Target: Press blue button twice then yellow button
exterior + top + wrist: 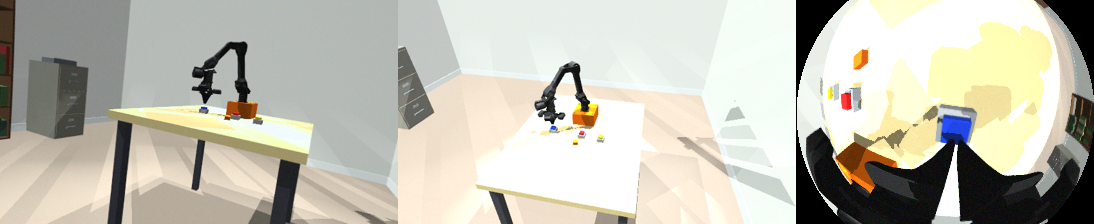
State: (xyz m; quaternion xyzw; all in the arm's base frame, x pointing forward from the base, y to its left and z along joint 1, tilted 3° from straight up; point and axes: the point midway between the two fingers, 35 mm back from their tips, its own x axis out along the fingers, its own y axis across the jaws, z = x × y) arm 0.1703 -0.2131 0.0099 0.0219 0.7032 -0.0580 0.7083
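The blue button is 3 cm below my gripper tip. Round my gripper tip: red button 4 cm ahead, 22 cm to the left, 3 cm below; small orange block 12 cm ahead, 19 cm to the left, 5 cm below; yellow button 7 cm ahead, 36 cm to the left, 3 cm below.
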